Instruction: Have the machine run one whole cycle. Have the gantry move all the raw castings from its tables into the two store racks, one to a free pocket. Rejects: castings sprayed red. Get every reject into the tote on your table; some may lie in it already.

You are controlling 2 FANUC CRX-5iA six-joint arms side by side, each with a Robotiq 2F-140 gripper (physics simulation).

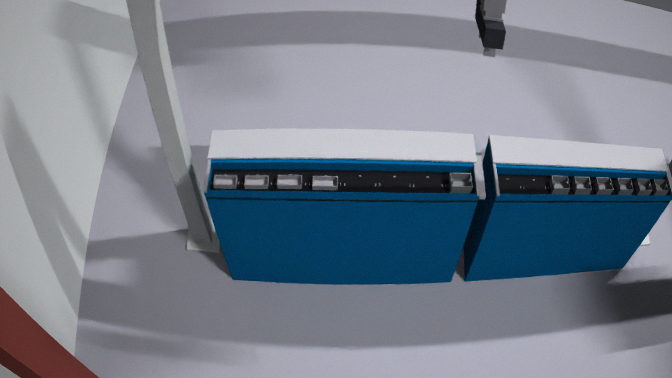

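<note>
The left store rack is a blue cabinet with a white top board and a dark pocket row. Three grey castings and a fourth casting stand in its left part. A deeper-looking grey casting stands at its right end, with bare dark pockets between. The right store rack holds several grey castings in its middle and right part; its left end shows bare pockets. No red shows on these castings. The tote, the gantry's tables and both my grippers do not show.
A dark and grey tool end hangs at the top right, apart from the racks. A pale post stands left of the left rack on a foot plate. A dark red beam crosses the lower left corner. A pale curved surface fills the left side.
</note>
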